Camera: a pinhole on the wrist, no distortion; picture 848 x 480 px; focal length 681.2 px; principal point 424.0 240.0 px. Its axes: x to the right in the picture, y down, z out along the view. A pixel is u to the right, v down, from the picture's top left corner.
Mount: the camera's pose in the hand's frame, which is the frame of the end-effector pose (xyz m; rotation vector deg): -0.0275 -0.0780 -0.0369 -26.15 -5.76 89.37
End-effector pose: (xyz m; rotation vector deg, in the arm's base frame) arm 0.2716 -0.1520 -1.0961 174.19 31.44 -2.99
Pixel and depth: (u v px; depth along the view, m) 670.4 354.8 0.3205
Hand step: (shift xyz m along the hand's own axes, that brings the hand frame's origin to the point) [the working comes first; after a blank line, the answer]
In the camera's frame: 0.1159 0.0540 0.3205

-0.1860 0.1017 0.2114
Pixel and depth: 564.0 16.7 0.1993
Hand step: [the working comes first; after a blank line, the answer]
In the camera's frame: 0.0410 -0.0653 0.1993

-0.0340 0.0087 0.1583
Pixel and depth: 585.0 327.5 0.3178
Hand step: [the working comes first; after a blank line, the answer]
In the camera's frame: 0.0751 0.0408 0.3178

-0.1737 0.0621 0.2225
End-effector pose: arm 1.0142 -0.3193 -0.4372 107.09 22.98 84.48
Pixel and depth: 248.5 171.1 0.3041
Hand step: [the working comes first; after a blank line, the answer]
In the camera's frame: -0.0783 -0.0308 0.3041

-0.1057 -0.0866 0.2687
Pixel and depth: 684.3 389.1 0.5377
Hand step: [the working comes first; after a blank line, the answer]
In the camera's frame: 0.2055 0.1177 0.5377

-0.3185 0.2328 0.3680
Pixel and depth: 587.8 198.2 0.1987
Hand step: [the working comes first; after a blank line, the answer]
In the camera's frame: 0.0478 -0.0122 0.1987

-0.0835 0.0124 0.1380
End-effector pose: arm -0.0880 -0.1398 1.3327 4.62 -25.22 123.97
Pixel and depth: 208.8 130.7 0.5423
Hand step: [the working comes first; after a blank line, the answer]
In the camera's frame: -0.1713 -0.0870 0.5423

-0.1377 -0.1225 0.5260
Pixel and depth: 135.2 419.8 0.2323
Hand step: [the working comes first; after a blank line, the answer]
In the camera's frame: -0.0985 0.0613 0.2323

-0.1678 -0.1268 0.1761
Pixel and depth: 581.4 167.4 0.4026
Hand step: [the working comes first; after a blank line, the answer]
In the camera's frame: 0.0930 -0.0429 0.4026

-0.1240 0.1024 0.3246
